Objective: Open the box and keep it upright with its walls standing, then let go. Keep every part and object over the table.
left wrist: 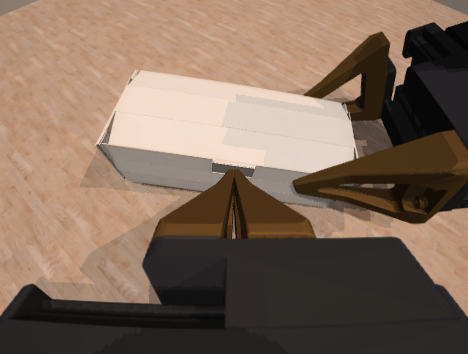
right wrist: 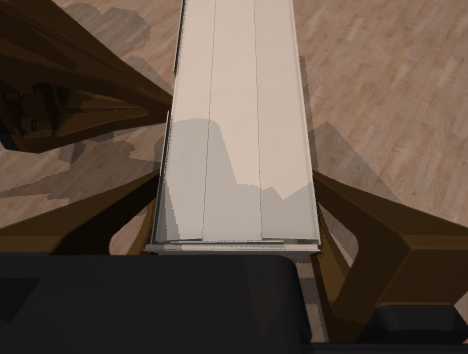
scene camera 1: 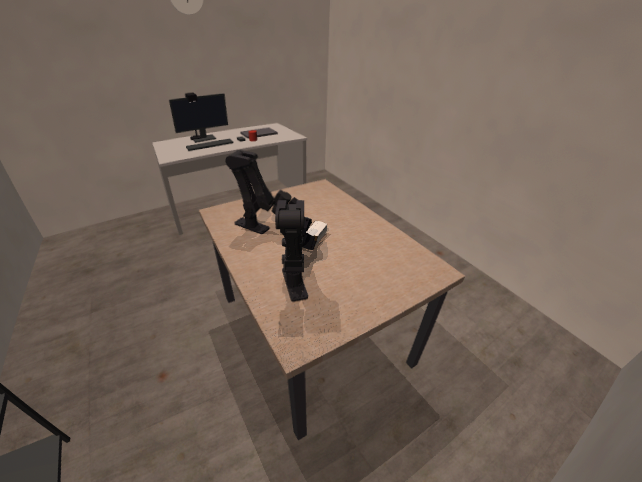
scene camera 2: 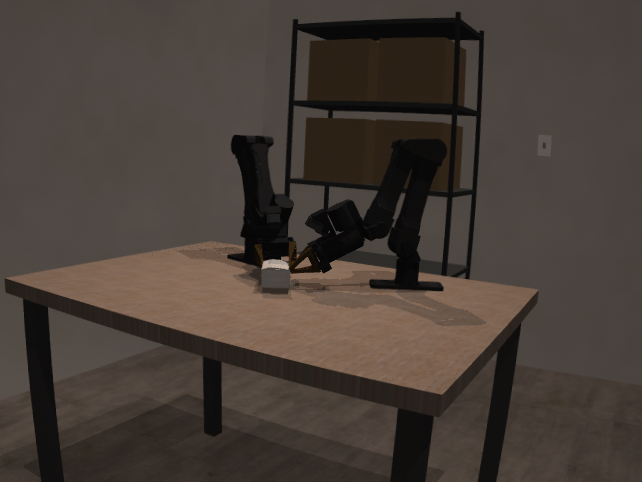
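Seen in the pictures: left gripper, fingertip midpoint: (left wrist: pixel 233 177) (right wrist: pixel 174 110) (scene camera 1: pixel 307 231); right gripper, fingertip midpoint: (left wrist: pixel 290 146) (right wrist: pixel 234 177); left arm's base, link origin: (scene camera 1: pixel 251 226) (scene camera 2: pixel 406 286); right arm's base, link origin: (scene camera 1: pixel 294 283) (scene camera 2: pixel 254 261).
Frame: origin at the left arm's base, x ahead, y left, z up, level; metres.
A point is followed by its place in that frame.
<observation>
The white box (scene camera 1: pixel 317 228) {x 0.084, y -0.361, z 0.060 m} (scene camera 2: pixel 275 276) {x 0.148, y -0.348, z 0.044 m} (left wrist: pixel 200 117) {x 0.089, y -0.345, z 0.062 m} (right wrist: pixel 235 100) {x 0.052, y -0.355, z 0.060 m} is long, upright and closed on top, its lid creased lengthwise. The left wrist view shows a small dark notch at the lid's near edge, midway along the near wall. My left gripper (left wrist: pixel 233 177) {x 0.061, y -0.317, z 0.042 m} (scene camera 2: pixel 291 270) {x 0.061, y -0.317, z 0.042 m} is shut and empty; its tips are at the near wall, just below the notch. Whether they touch it is hard to tell. My right gripper (right wrist: pixel 234 177) {x 0.022, y -0.355, z 0.035 m} (scene camera 2: pixel 274 259) {x 0.022, y -0.355, z 0.035 m} is shut across the box's width near one end, one finger on each long wall. The box's inside is hidden.
The box is over the wooden table (scene camera 1: pixel 383 259) {x 0.096, y -0.714, z 0.000 m} (scene camera 2: pixel 337 321) {x 0.367, y -0.196, z 0.000 m}, between the two arms and away from the table's edges. A white desk (scene camera 1: pixel 176 150) with a monitor (scene camera 1: pixel 199 113) and a red cup (scene camera 1: pixel 252 135) stands apart. A shelf rack (scene camera 2: pixel 373 107) with brown cartons stands behind the arms.
</observation>
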